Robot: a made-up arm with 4 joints.
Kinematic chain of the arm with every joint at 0, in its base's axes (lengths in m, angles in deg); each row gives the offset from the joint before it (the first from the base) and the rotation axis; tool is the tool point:
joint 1: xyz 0 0 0.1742 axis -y
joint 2: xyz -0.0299 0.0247 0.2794 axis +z
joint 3: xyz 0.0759 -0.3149 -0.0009 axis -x
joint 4: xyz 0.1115 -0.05 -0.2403 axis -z
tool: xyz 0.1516 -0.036 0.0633
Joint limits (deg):
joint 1: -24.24..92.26
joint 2: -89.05..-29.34
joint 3: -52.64..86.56
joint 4: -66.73..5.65
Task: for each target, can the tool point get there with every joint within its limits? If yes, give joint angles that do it. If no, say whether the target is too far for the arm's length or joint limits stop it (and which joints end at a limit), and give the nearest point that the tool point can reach.
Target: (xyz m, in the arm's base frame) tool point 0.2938 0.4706 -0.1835
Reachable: no: joint limits stop it (at a limit: joint 1, joint 2, joint 4) | nearest point -0.0726 -0.2609 -0.1748 | short by 0.818 m
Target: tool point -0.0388 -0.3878 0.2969
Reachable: yes | joints 47.04 -40.34 -23.41 -28.11
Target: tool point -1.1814 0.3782 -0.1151
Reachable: no: too far | nearest point -0.6205 -0.3182 0.0222 | short by 0.905 m
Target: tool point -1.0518 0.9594 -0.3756
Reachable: no: too far | nearest point -0.4851 -0.2637 -0.0794 | short by 1.380 m
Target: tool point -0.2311 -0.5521 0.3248
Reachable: yes | joints 17.84 -49.26 55.38 -15.57
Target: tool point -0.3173 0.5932 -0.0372
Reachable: no: joint limits stop it (at a limit: joint 2, joint 4) | nearest point -0.3054 -0.2611 -0.0293 | short by 0.854 m
